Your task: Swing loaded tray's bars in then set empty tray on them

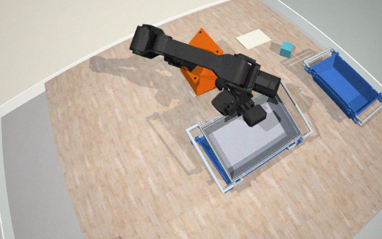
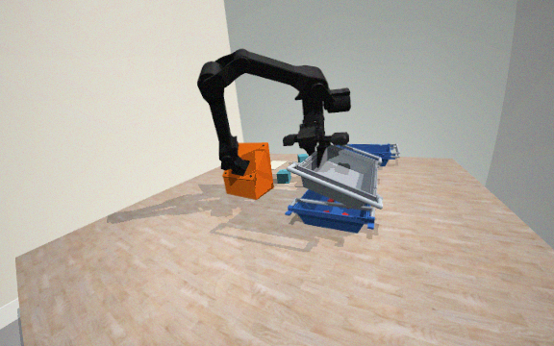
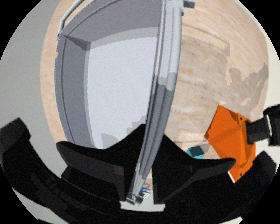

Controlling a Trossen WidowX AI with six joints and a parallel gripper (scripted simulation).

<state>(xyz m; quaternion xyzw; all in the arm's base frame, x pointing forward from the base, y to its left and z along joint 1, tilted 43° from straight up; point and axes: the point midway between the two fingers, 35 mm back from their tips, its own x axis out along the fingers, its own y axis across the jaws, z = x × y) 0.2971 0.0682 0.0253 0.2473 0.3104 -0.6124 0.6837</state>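
My gripper tip is 8 cm short of the grey tray and 1 cm to the right of it. From my gripper tip the other things lie so: cream sheet (42 cm behind, 33 cm to the left, 13 cm below).
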